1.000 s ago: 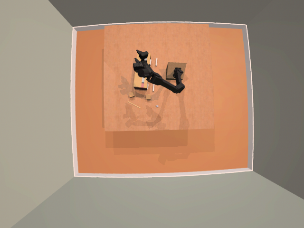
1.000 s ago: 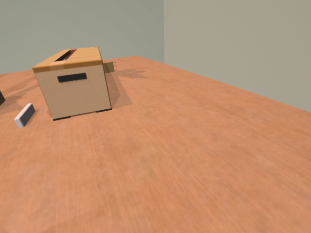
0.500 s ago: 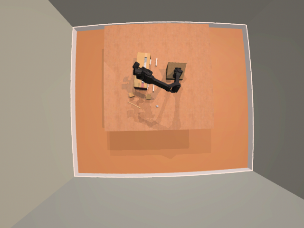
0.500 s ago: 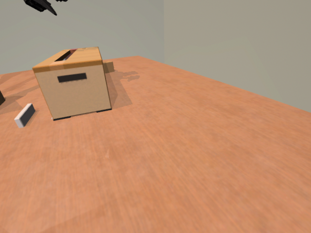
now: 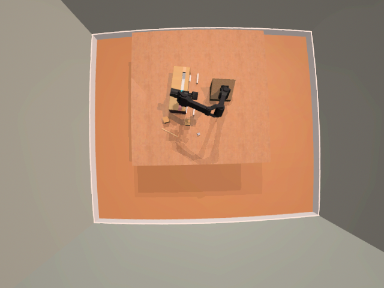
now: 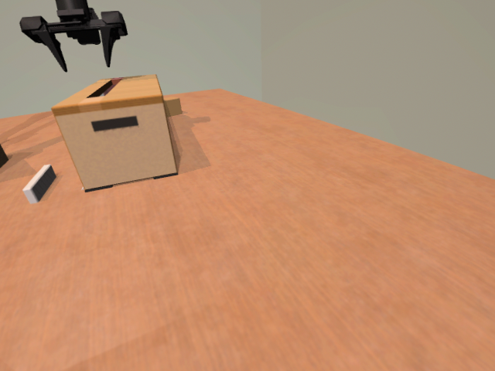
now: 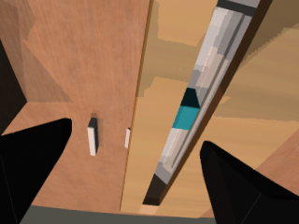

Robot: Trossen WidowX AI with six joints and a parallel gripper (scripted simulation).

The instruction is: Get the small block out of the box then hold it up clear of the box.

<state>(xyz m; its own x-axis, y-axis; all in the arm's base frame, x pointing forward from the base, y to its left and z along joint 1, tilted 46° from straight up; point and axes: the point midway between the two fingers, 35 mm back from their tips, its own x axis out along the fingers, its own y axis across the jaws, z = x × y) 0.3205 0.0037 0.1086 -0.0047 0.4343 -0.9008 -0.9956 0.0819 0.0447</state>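
Right now the teal block is 80 mm below my gripper tip, 40 mm to the right of it and 40 mm ahead of it. From my gripper tip the other things lie so: thin stick: 310 mm to the left, 160 mm below, 150 mm ahead; tiny grey cube: 310 mm to the left, 150 mm below, 120 mm behind; tan box: 100 mm below, 60 mm to the right, 20 mm ahead.
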